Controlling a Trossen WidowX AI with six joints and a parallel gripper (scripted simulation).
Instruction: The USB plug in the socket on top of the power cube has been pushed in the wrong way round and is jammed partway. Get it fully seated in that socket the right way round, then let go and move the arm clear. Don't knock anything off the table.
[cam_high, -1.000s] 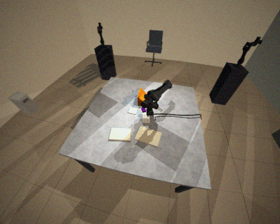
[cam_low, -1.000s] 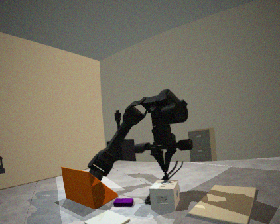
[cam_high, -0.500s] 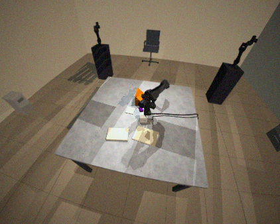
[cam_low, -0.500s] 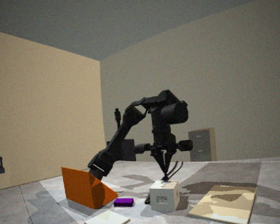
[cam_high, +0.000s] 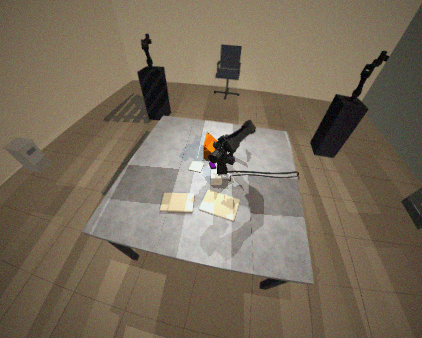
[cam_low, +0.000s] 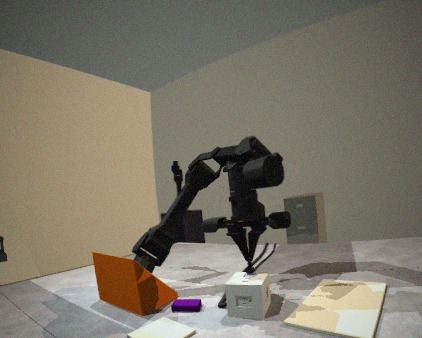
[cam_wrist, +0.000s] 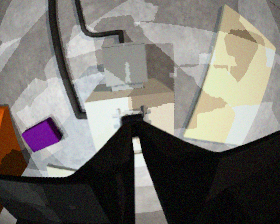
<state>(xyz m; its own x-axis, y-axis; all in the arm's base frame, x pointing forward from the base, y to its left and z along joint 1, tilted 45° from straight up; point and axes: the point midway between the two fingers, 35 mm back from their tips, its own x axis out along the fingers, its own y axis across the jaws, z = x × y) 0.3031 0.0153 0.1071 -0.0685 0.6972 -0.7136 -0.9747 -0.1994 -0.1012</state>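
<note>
My gripper tip is now 20 mm above the usb plug. Round my gripper tip: purple block 130 mm behind, 100 mm below, 80 mm to the right; socket 40 mm below, 10 mm to the right; pale card 190 mm to the right, 100 mm below, 90 mm behind.
</note>
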